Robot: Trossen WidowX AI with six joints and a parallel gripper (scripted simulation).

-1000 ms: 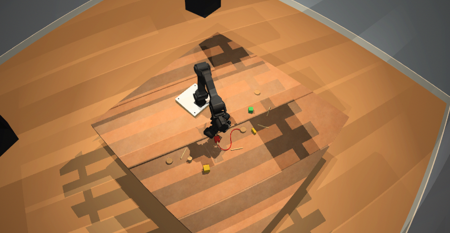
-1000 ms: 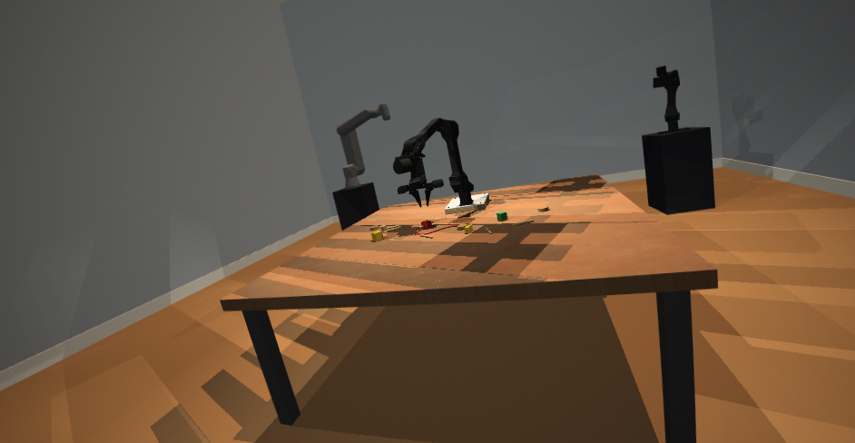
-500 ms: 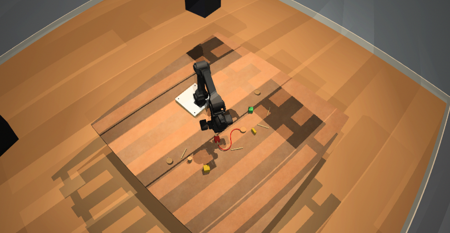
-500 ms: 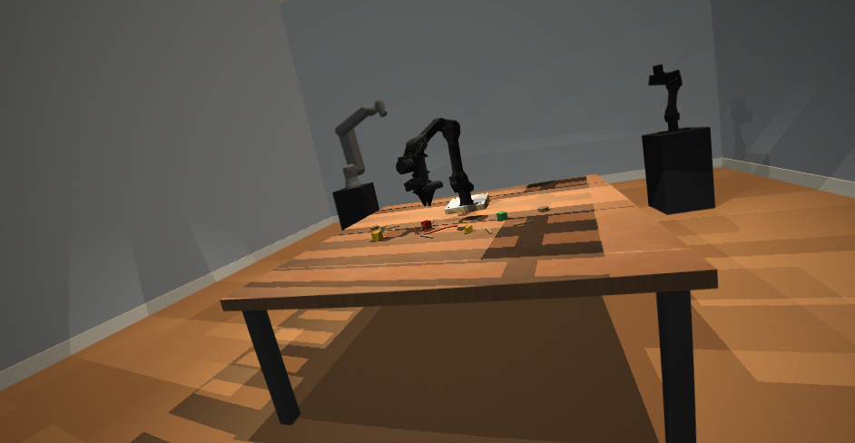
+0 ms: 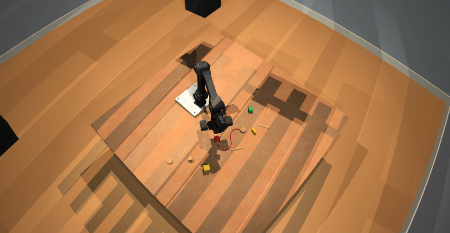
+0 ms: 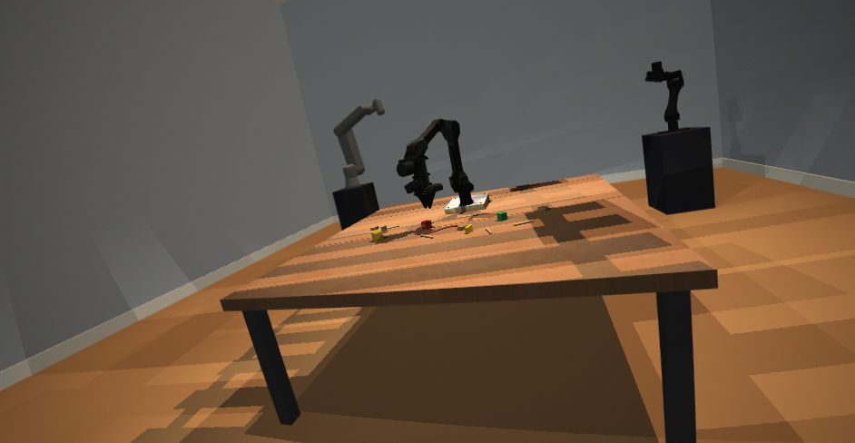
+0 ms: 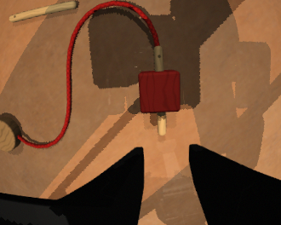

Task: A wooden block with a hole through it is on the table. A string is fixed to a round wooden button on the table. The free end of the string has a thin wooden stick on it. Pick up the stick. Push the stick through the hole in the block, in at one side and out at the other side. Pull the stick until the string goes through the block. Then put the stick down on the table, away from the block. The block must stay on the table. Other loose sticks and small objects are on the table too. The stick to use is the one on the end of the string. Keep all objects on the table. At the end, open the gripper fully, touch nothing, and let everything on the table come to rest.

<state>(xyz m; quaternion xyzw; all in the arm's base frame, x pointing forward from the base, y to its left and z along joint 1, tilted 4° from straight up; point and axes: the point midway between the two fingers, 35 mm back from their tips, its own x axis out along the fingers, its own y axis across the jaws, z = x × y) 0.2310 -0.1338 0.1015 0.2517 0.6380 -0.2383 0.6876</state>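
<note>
Right now my gripper tip is 6 cm above the red block, 2 cm to the left of it and 2 cm short of it. From my gripper tip the other things lie so: thin wooden stick 6 cm below, 3 cm to the right, 3 cm ahead; green cube 30 cm to the left, 7 cm below, 6 cm ahead; round wooden button 15 cm to the left, 11 cm ahead, 7 cm below.
</note>
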